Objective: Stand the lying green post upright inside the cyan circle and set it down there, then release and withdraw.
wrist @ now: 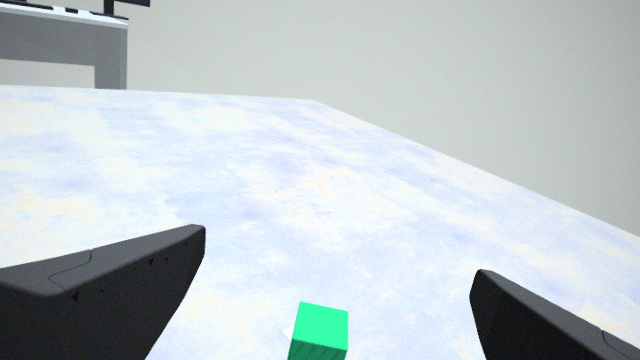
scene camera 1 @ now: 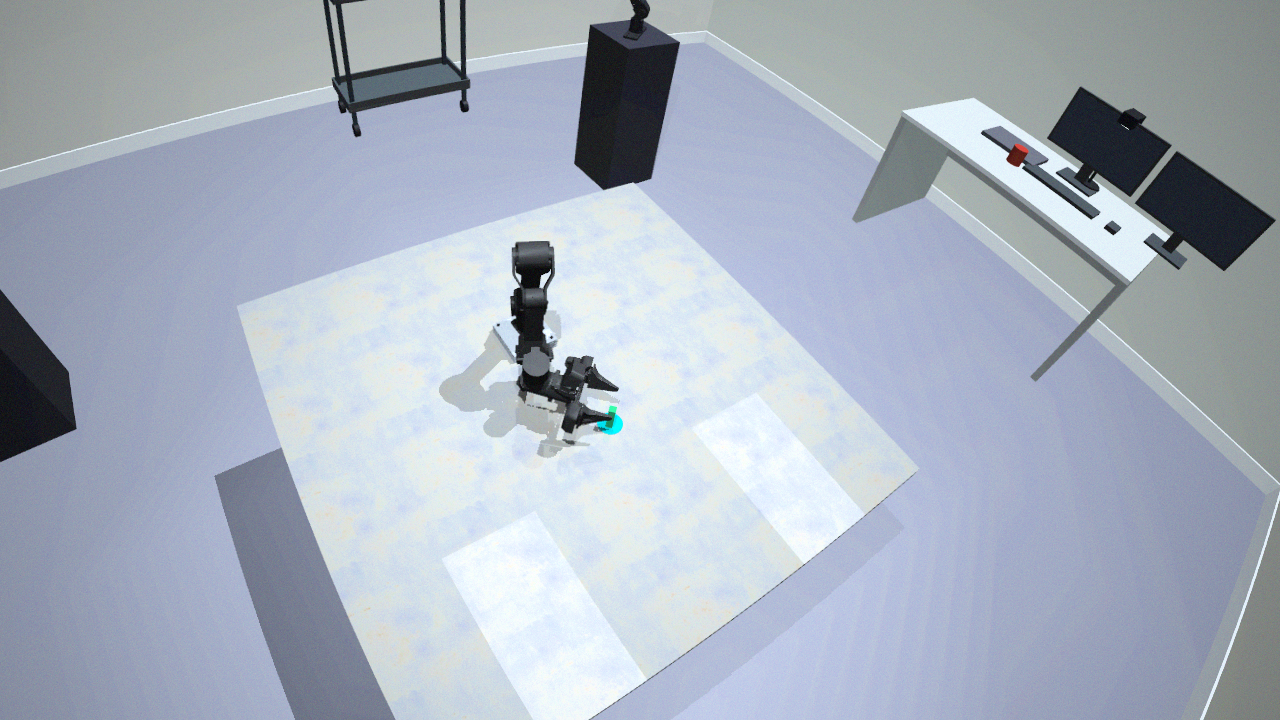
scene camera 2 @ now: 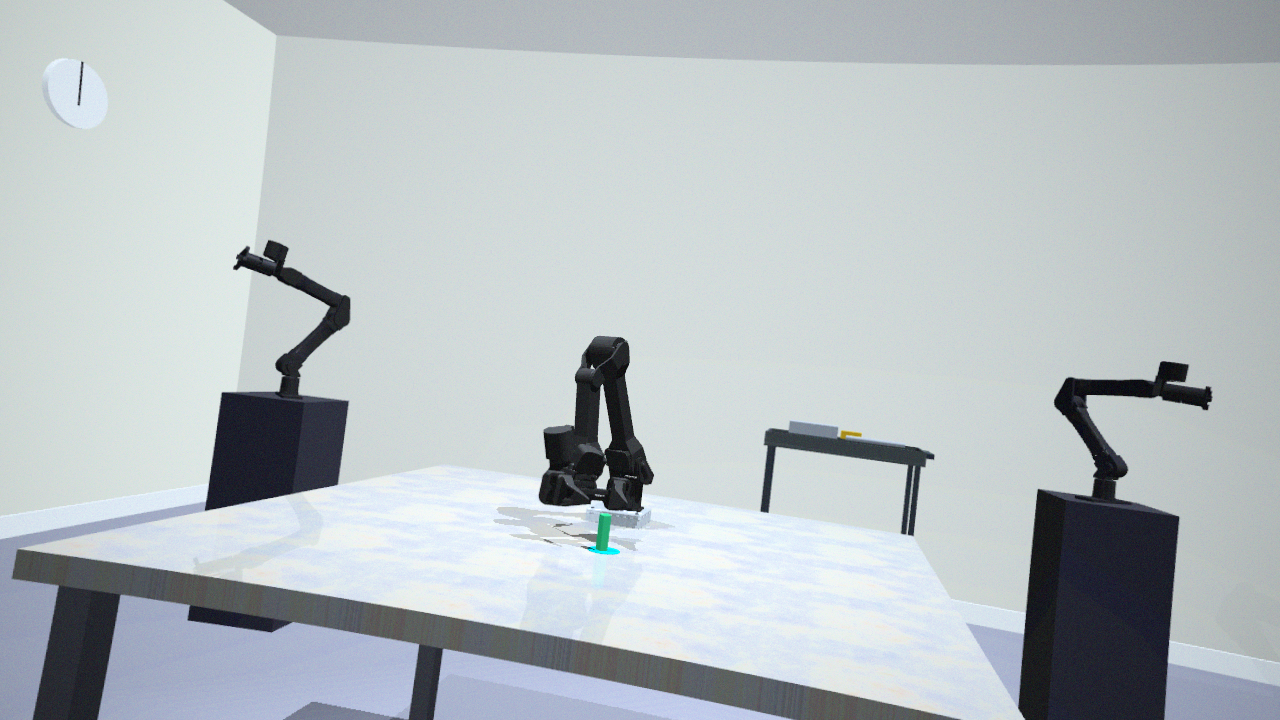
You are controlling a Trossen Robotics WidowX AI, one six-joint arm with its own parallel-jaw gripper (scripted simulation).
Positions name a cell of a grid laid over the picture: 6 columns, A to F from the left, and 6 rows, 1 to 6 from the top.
Labels:
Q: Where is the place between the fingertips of my gripper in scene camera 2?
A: C5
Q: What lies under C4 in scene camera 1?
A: My gripper.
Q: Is my gripper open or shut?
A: Open.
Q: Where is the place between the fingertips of my gripper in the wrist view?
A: D5

